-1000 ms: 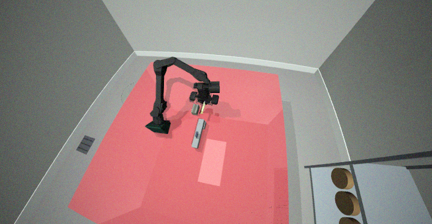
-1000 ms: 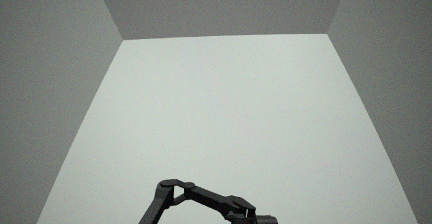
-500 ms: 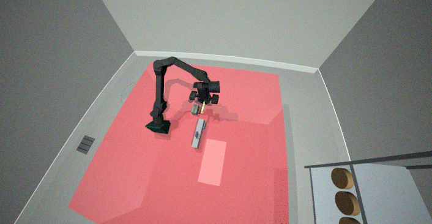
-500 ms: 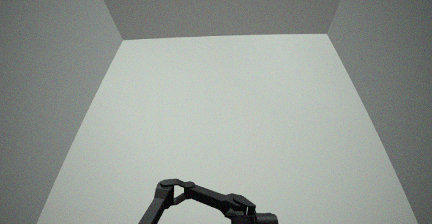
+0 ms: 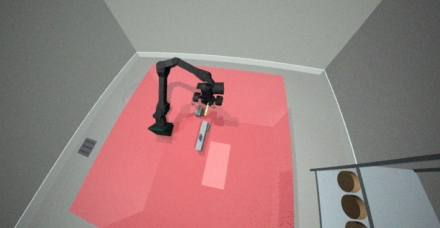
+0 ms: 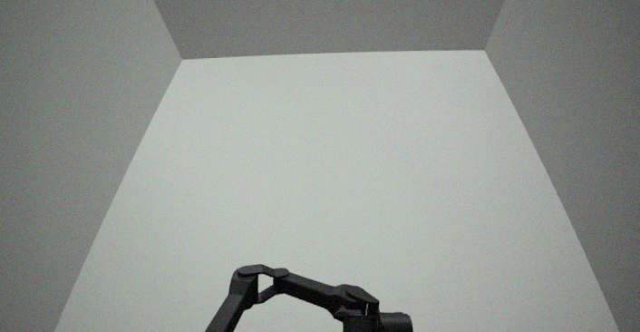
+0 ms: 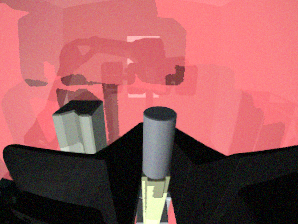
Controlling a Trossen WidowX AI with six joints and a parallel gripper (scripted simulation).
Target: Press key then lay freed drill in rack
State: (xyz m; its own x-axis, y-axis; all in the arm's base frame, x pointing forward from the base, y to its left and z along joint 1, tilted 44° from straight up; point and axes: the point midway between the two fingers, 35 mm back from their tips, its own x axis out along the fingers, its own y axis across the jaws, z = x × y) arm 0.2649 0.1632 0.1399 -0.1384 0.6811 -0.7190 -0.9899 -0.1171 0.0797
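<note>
My gripper tip is now 70 mm past the rack, 40 mm to the left of it and 50 mm above it. From my gripper tip the other things lie so: key: 10 mm ahead, 230 mm to the right, 10 mm below; drill: 40 mm to the right, 30 mm above.
</note>
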